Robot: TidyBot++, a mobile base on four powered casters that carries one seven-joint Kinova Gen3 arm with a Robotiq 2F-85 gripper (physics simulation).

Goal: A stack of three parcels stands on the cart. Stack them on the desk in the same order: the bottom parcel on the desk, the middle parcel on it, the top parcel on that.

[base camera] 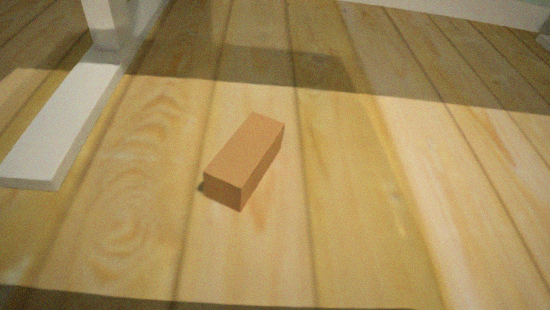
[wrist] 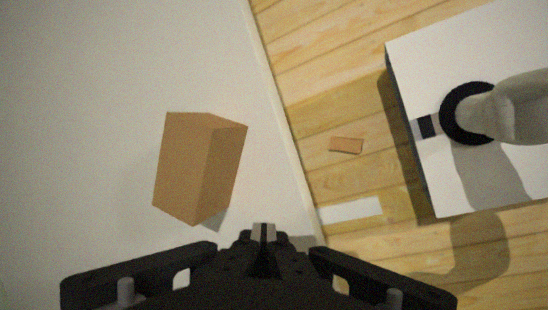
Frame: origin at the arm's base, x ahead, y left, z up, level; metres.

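Seen in the pictures: gripper, fingertip midpoint: (wrist: 263, 238); arm's base, link origin: (wrist: 474, 113).
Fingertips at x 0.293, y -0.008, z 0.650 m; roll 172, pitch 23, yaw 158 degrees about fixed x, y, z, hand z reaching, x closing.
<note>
Offsets run from my fingertips to a thing's top centre. Level surfaces: height alone.
One brown parcel @[dx +0.082, dy -0.058, dz -0.036 m] (wrist: 187, 165) stands on the white table top @[dz -0.096 m] (wrist: 100, 65), left of and beyond my fingertips in the wrist view. Another brown parcel @[dx +0.093, dy +0.012, dz -0.994 m] (base camera: 240, 152) (wrist: 346, 145) lies on the wooden floor, between the table and my base. My gripper (wrist: 263, 238) is shut with its fingertips together and nothing between them. It is over the table top near its edge. A third parcel does not show in either view. Whether the table top is the desk or the cart I cannot tell from these views.
A white foot (base camera: 62, 120) (wrist: 350, 210) of the table stands on the floor, left of the fallen parcel in the base view. My white base (wrist: 470, 45) with the arm's root is at the right of the wrist view. A strip of floor lies between base and table edge.
</note>
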